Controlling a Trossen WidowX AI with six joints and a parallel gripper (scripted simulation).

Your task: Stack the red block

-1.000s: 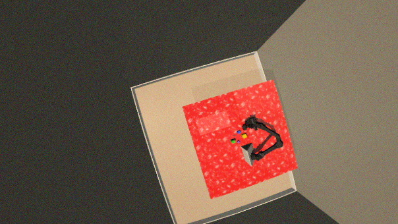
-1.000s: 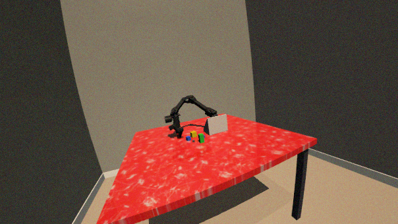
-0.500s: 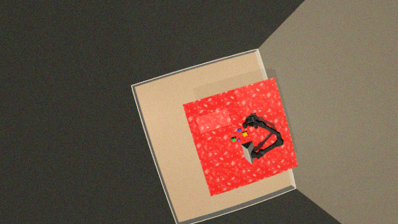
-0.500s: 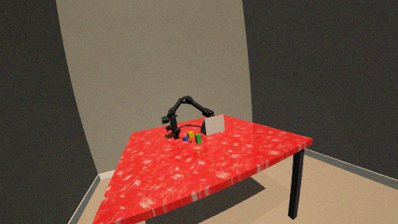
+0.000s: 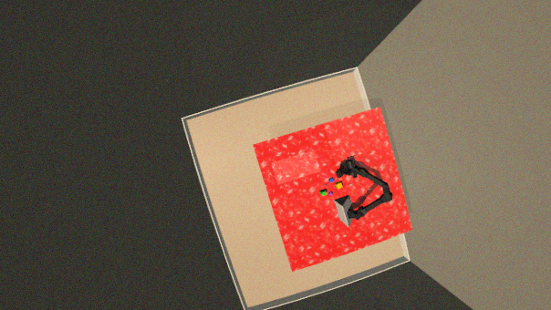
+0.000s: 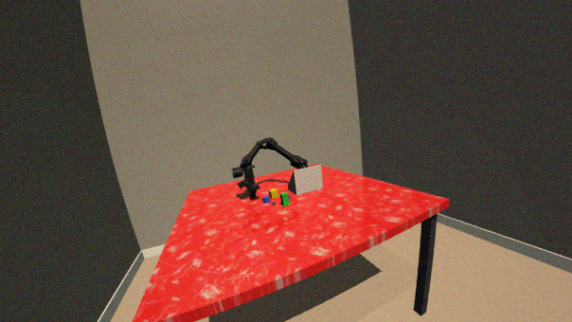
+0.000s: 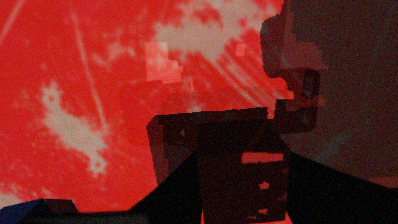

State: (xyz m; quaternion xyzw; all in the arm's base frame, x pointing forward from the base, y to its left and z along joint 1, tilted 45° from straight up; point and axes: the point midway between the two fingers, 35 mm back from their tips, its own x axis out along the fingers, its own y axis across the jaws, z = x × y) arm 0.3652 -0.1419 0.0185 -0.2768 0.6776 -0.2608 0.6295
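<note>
Now: the grey cube 7 cm behind my gripper tip and 20 cm to the left of it. The rest, counted from my gripper tip: blue block (5 cm behind, 13 cm to the left, 1 cm above); then yellow block (12 cm behind, 9 cm to the left, 2 cm above); then red block (1 cm above).
</note>
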